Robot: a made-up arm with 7 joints.
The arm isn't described. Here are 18 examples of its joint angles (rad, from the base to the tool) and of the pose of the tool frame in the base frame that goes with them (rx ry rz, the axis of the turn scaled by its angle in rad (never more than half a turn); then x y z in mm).
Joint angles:
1: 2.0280 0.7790 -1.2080 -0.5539 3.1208 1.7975 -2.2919
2: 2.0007 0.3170 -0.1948 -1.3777 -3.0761 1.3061 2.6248
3: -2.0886 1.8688 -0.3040 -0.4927 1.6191 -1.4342 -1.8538
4: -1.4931 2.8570 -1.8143 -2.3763 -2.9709 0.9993 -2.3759
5: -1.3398 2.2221 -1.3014 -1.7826 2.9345 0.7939 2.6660
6: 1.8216 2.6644 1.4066 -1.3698 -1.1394 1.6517 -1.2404
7: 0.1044 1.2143 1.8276 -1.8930 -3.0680 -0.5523 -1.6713
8: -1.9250 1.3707 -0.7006 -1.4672 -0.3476 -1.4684 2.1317
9: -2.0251 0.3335 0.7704 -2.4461 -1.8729 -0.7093 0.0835
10: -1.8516 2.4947 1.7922 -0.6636 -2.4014 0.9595 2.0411
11: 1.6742 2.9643 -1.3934 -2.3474 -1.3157 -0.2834 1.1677
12: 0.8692 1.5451 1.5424 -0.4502 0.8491 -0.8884 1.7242
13: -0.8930 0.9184 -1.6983 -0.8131 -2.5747 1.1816 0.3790
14: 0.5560 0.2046 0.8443 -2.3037 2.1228 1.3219 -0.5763
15: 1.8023 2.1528 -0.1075 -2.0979 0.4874 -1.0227 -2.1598
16: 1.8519 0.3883 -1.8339 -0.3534 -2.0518 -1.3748 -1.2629
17: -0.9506 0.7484 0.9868 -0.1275 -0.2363 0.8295 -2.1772
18: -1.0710 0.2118 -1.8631 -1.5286 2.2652 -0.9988 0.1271
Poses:
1: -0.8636 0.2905 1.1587 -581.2 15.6 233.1
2: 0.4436 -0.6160 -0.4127 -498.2 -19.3 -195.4
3: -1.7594 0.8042 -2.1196 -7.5 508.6 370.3
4: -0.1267 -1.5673 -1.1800 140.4 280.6 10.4
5: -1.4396 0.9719 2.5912 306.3 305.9 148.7
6: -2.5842 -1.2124 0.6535 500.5 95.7 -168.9
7: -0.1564 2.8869 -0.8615 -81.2 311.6 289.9
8: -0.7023 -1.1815 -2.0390 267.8 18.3 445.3
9: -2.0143 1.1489 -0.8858 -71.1 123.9 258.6
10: -0.3356 0.3137 -1.6480 -461.4 411.7 -44.8
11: -1.3059 1.5777 -1.0809 -120.7 292.0 59.6
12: -0.2858 -3.0447 0.4579 -63.7 607.3 157.9
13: -1.4521 0.5835 1.3089 448.5 210.5 -353.2
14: -0.9358 -1.3277 -0.1191 134.2 286.3 -104.3
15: 0.1824 -1.5638 -2.6366 -91.6 243.4 -283.8
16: 1.8466 2.2088 -0.2177 -593.9 -149.7 160.9
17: 0.4996 -0.1991 -1.4001 476.2 363.6 -205.9
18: -1.2466 -0.8244 0.1615 187.2 -310.0 -357.4
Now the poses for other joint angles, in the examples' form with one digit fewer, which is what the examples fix.
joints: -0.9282 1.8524 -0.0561 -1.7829 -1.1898 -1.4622 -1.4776
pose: -0.663 -0.566 1.033 265 121 353
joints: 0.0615 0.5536 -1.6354 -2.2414 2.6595 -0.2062 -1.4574
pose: -1.482 -0.246 -0.177 -31 -247 -245
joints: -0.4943 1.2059 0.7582 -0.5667 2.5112 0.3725 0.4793
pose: 2.058 1.594 -1.631 259 570 1
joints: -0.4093 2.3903 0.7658 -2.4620 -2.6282 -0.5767 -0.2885
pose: -1.102 -1.560 -0.217 118 -159 214
